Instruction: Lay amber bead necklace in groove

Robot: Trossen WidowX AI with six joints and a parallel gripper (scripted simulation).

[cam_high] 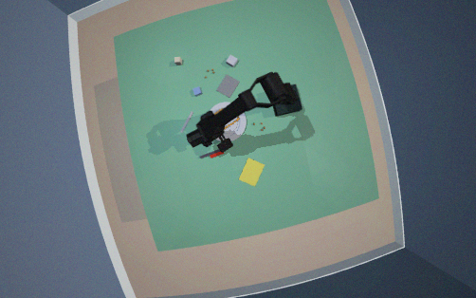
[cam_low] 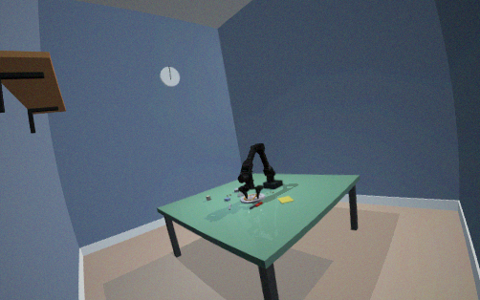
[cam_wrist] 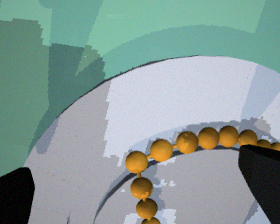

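My gripper tip is 6 cm to the left of the round grey bead board, 3 cm past it and 1 cm above it. The rest, counted from my gripper tip: grey rod 17 cm ahead, 6 cm to the right, 2 cm below; blue block 22 cm to the right, 11 cm ahead, 1 cm below; red-handled tool 10 cm to the left, 3 cm ahead, 2 cm below.
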